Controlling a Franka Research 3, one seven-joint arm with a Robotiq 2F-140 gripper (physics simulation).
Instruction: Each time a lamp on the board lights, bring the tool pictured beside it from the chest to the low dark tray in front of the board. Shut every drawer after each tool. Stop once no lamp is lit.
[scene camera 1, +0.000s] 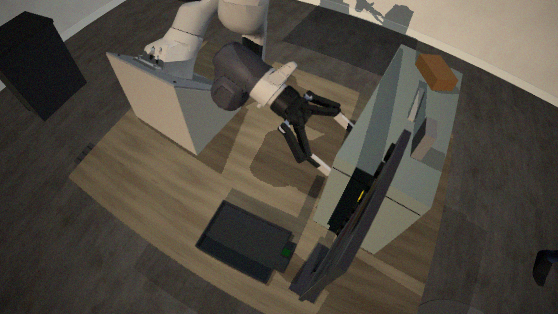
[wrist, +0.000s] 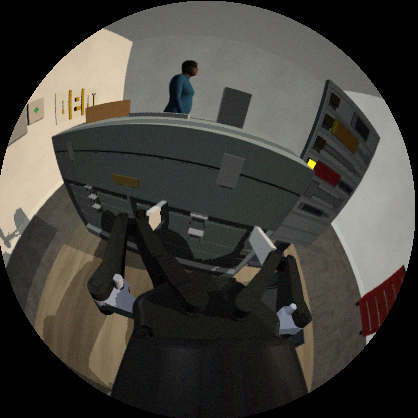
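The grey-green chest stands in front of my gripper, which is open and empty, its fingertips close to the chest's front. In the wrist view two drawer handles show between the fingers, and more handles to the left; the drawers I can see look shut. The board stands at the chest's right end. One lamp on it glows yellow beside a red tool picture. The low dark tray shows no tool in it.
On the chest lie an orange box, a thin bar and a grey block. A small green light is at the tray's corner. A pale box-shaped stand is near the arm. A person stands behind the chest.
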